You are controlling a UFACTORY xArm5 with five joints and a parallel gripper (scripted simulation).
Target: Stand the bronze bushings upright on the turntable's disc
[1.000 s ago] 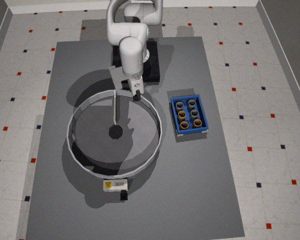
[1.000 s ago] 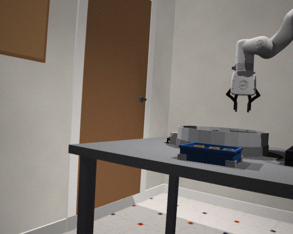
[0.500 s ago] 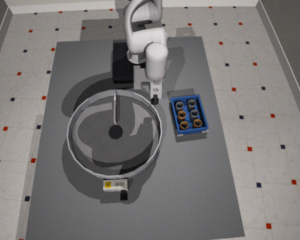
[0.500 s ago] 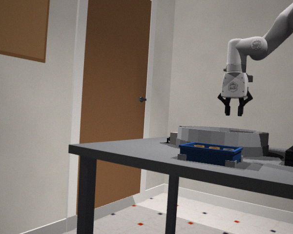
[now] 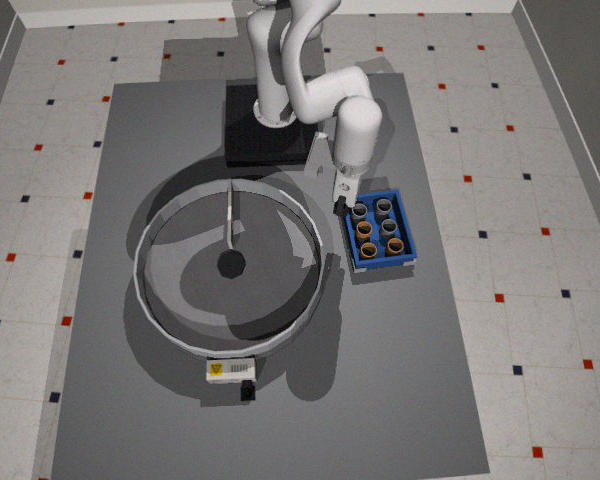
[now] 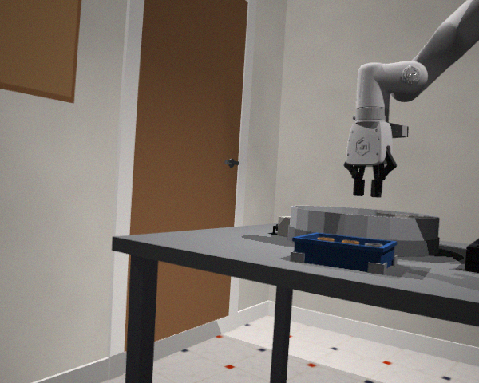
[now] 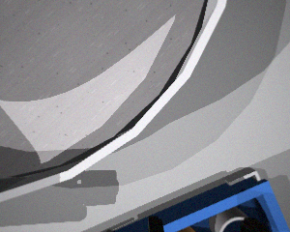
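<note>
My gripper is now 140 mm above the blue crate, 90 mm to the right of it and 10 mm short of it. From my hand the other things lie so: turntable disc: 260 mm to the right, 110 mm below, 90 mm ahead.
</note>
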